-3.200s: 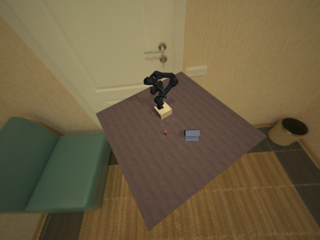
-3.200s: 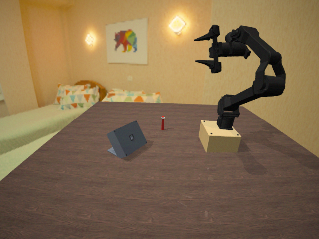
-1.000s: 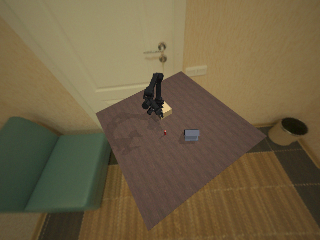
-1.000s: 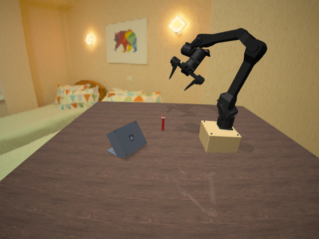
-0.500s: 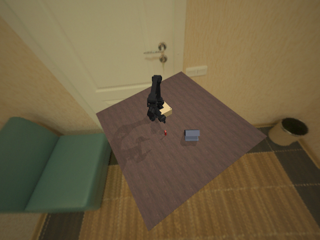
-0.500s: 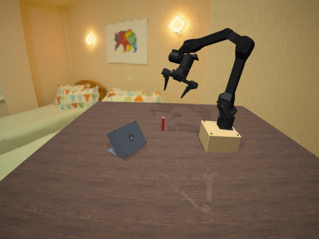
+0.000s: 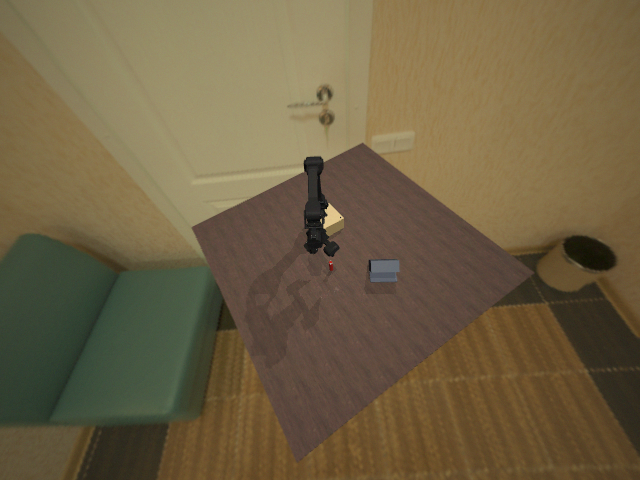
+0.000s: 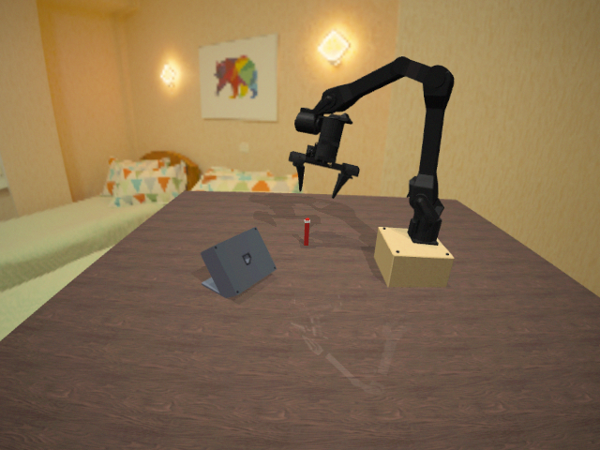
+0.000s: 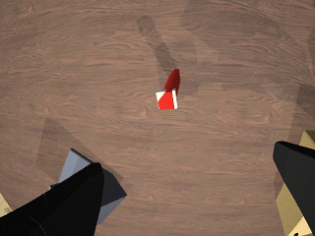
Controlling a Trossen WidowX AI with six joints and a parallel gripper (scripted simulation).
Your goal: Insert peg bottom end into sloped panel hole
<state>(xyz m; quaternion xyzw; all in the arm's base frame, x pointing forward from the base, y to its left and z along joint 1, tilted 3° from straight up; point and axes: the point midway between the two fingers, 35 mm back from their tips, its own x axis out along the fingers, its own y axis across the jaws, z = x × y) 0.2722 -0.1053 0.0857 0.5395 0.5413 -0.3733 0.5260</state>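
Right now my gripper tip is 2 cm short of the red square-sided peg and 9 cm above it. Round my gripper tip: grey sloped panel (15 cm ahead, 22 cm to the left, 10 cm below).
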